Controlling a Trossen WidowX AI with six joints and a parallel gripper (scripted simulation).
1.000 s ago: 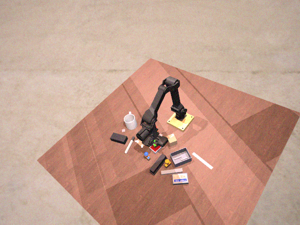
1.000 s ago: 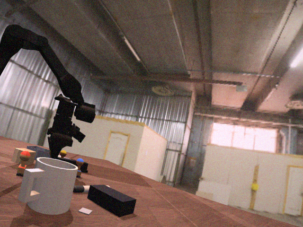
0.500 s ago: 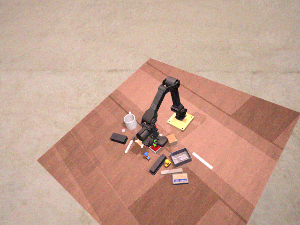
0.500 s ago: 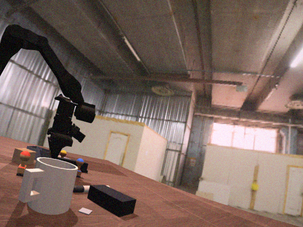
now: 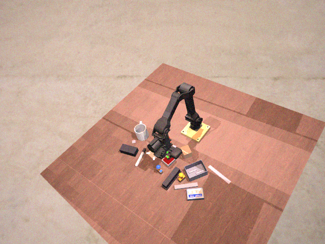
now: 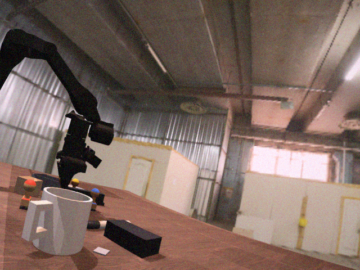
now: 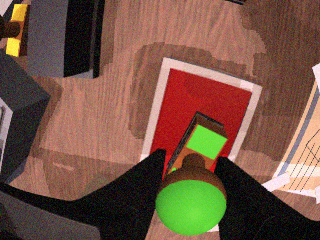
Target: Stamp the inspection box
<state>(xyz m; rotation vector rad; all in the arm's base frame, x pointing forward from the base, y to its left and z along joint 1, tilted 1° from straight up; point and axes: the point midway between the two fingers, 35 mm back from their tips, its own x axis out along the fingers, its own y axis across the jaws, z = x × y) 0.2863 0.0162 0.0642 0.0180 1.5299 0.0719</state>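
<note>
Right now the red ink pad is 4 cm below my gripper tip. Round my gripper tip: green-knobbed stamp (1 cm below); then tan cube (9 cm behind, 6 cm to the left, 2 cm below); then blue-knobbed stamp (10 cm ahead, 2 cm below).
</note>
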